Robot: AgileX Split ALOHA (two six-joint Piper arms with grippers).
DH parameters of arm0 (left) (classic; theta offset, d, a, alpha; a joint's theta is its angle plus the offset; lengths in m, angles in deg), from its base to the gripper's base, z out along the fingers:
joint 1: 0 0.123 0 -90
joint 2: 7.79 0 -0.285 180
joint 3: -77.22 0 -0.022 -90
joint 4: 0 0.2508 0 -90
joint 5: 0 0 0.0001 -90
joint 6: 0 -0.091 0 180
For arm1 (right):
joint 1: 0 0.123 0 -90
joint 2: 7.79 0 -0.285 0
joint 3: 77.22 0 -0.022 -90
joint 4: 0 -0.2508 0 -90
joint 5: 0 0 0.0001 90
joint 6: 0 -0.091 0 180
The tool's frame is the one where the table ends.
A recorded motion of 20 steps. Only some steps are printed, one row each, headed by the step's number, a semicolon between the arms.
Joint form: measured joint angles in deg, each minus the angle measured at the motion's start. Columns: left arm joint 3, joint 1, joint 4, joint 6, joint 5, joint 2; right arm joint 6, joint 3, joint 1, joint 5, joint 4, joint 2.
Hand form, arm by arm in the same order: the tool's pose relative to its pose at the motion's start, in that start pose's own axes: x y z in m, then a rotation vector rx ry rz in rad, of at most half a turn. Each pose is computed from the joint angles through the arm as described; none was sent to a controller.
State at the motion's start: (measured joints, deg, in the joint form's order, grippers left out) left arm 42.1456 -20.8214 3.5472 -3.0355 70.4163 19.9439; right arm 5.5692 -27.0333 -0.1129 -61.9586 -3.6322 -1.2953
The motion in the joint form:
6: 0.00 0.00 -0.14 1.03 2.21 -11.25; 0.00 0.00 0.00 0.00 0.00 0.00
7: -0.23 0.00 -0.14 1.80 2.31 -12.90; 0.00 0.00 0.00 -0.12 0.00 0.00
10: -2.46 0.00 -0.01 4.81 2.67 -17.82; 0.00 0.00 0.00 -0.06 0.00 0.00
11: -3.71 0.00 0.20 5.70 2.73 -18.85; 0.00 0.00 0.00 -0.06 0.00 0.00
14: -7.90 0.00 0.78 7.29 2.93 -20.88; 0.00 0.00 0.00 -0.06 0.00 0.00
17: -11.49 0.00 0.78 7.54 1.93 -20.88; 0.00 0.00 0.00 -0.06 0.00 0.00
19: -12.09 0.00 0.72 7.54 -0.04 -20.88; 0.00 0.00 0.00 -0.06 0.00 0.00
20: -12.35 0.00 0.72 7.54 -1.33 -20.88; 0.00 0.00 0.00 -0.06 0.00 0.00
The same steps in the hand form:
6: 0.0302 -0.0006 -0.0297 -0.0084 -0.1572 -0.0300; 0.0000 0.0000 0.0000 0.0000 0.0000 0.0000
7: 0.0351 -0.0008 -0.0325 -0.0087 -0.1802 -0.0448; 0.0002 0.0000 0.0000 -0.0002 0.0021 0.0000
10: 0.0524 -0.0019 -0.0325 -0.0075 -0.2210 -0.0994; 0.0001 0.0000 0.0000 -0.0001 0.0010 0.0000
11: 0.0570 -0.0021 -0.0286 -0.0092 -0.2161 -0.1140; 0.0001 0.0000 0.0000 -0.0001 0.0010 0.0000
14: 0.0690 -0.0031 -0.0126 -0.0159 -0.1752 -0.1375; 0.0001 0.0000 0.0000 -0.0001 0.0010 0.0000
17: 0.0739 -0.0044 0.0037 -0.0148 -0.1301 -0.1377; 0.0001 0.0000 0.0000 -0.0001 0.0010 0.0000
19: 0.0720 -0.0046 0.0061 -0.0134 -0.1541 -0.1370; 0.0001 0.0000 0.0000 -0.0001 0.0010 0.0000
20: 0.0705 -0.0046 0.0069 -0.0131 -0.1721 -0.1364; 0.0001 0.0000 0.0000 -0.0001 0.0010 0.0000

